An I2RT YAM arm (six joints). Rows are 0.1 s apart.
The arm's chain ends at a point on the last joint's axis. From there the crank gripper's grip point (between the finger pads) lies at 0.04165 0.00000 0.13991 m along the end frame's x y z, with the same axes.
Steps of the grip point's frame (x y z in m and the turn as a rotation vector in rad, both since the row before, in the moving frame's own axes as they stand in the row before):
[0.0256, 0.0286, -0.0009, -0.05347, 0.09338, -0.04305]
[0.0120, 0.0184, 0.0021, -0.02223, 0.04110, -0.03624]
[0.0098, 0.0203, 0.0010, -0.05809, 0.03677, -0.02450]
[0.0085, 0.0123, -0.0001, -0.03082, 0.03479, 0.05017]
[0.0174, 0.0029, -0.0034, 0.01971, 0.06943, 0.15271]
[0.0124, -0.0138, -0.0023, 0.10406, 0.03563, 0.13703]
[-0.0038, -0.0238, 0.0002, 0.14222, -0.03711, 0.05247]
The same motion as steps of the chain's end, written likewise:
[0.0126, 0.0233, 0.0037, -0.05347, 0.09338, -0.04305]
[0.0063, 0.0169, 0.0039, -0.02223, 0.04110, -0.03624]
[0.0046, 0.0133, 0.0028, -0.05809, 0.03677, -0.02450]
[0.0038, 0.0058, 0.0015, -0.03082, 0.03479, 0.05017]
[0.0081, -0.0015, -0.0002, 0.01971, 0.06943, 0.15271]
[0.0069, -0.0054, -0.0003, 0.10406, 0.03563, 0.13703]
[0.0009, -0.0059, 0.0000, 0.14222, -0.03711, 0.05247]

